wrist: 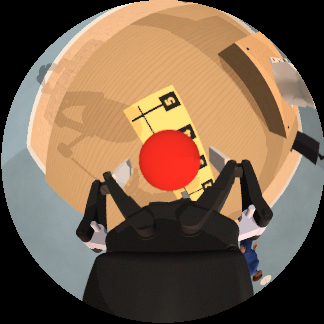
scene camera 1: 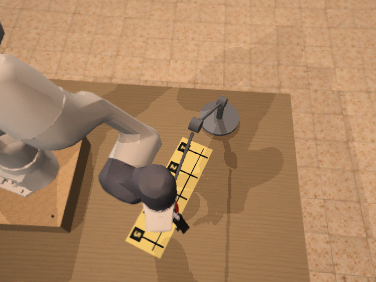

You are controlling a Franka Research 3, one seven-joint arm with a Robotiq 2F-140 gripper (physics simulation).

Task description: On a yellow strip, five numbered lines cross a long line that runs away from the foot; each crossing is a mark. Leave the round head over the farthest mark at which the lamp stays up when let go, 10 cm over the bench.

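The lamp's grey round foot (scene camera 1: 229, 124) stands near the bench's back edge. Its arm bends at a dark joint (scene camera 1: 195, 124), and a thin rod (scene camera 1: 184, 156) runs over the yellow strip (scene camera 1: 200, 166) (wrist: 150, 102). The red round head (scene camera 1: 176, 206) (wrist: 169, 160) is mostly hidden under the arm in the scene view; in the wrist view it covers part of the strip around numbers 4 and 3. My gripper (wrist: 169, 159) is open, one finger on each side of the head with a gap at both. The head's exact mark and height cannot be told.
The robot's wooden base block (scene camera 1: 37, 212) (wrist: 260, 75) stands at the left in the scene view. The robot arm (scene camera 1: 122, 125) reaches over the wooden bench (scene camera 1: 265, 210) (wrist: 115, 55). Shadows of the arm and lamp fall across the bench.
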